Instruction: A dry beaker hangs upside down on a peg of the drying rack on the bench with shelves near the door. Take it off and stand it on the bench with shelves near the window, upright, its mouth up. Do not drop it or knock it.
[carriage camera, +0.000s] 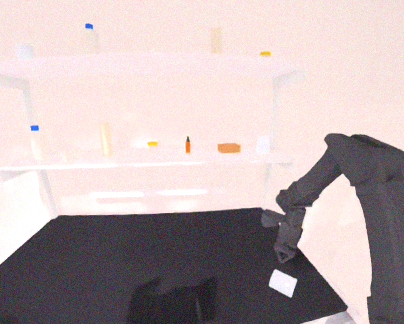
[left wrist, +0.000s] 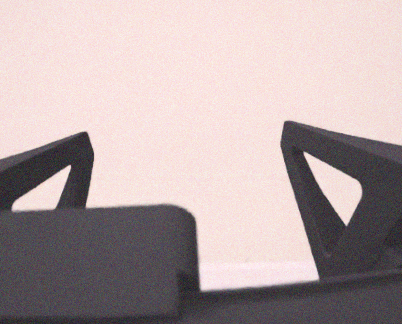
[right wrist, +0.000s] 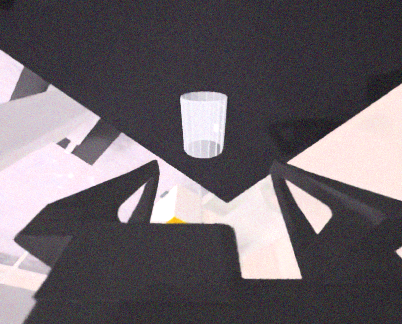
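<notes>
The clear beaker rests on the black bench top, near its front right corner. It looks to be lying on its side rather than upright; glare in the carriage view makes this hard to confirm. In the right wrist view its wider mouth end points away from the corner. My right gripper is open and empty, raised above the beaker and apart from it. My left gripper is open and empty, facing a pale wall. The drying rack does not show.
Two wall shelves run behind the bench, holding blue-capped bottles, an orange bottle and an orange-brown block. My right arm reaches in at the right. The bench's corner is close to the beaker.
</notes>
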